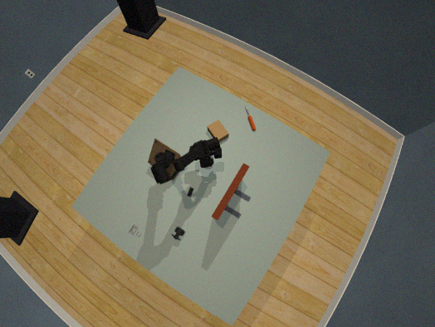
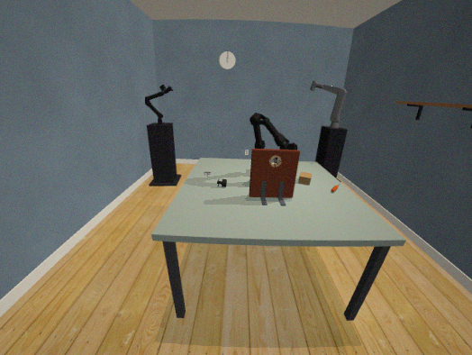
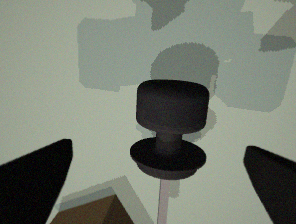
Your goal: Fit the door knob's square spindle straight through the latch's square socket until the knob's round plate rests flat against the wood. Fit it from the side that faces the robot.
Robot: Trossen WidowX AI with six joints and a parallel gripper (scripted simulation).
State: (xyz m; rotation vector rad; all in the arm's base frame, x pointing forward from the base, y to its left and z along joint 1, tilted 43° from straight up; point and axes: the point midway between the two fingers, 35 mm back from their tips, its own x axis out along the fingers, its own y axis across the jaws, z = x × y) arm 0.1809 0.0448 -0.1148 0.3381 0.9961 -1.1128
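My gripper is now 100 mm above the dark door knob, 40 mm to the right of it and 10 mm past it. Also, from my hand: wooden block (210 mm to the left, 110 mm below, 40 mm behind).
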